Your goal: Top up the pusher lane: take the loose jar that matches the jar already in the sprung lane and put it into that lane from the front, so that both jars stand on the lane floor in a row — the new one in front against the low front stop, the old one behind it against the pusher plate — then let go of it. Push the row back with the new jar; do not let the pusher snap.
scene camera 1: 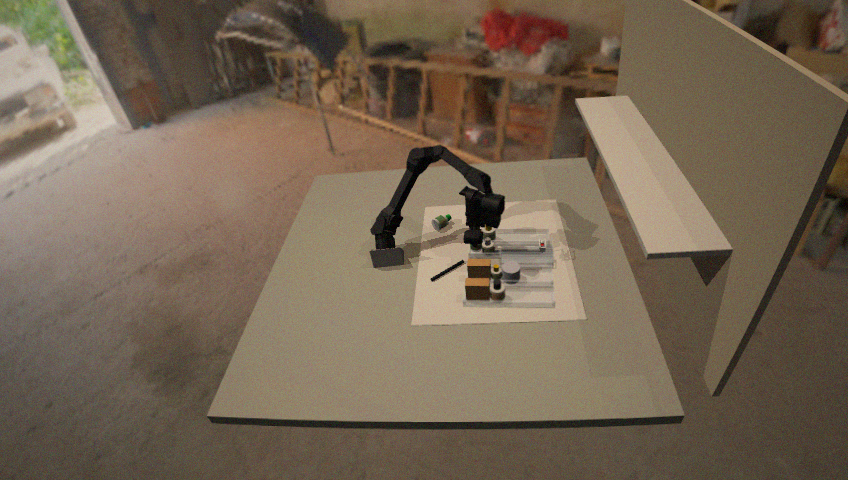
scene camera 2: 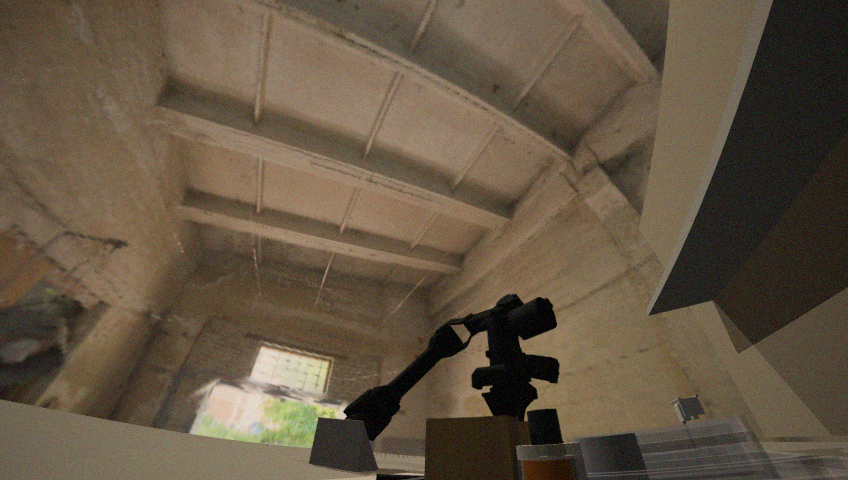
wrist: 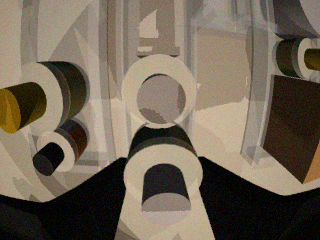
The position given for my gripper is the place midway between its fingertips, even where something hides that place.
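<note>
There's a pusher lane (scene camera 1: 522, 253) here, and you'd see my gripper (scene camera 1: 475, 243) too. The wrist view has my gripper (wrist: 162, 164) as well.
</note>
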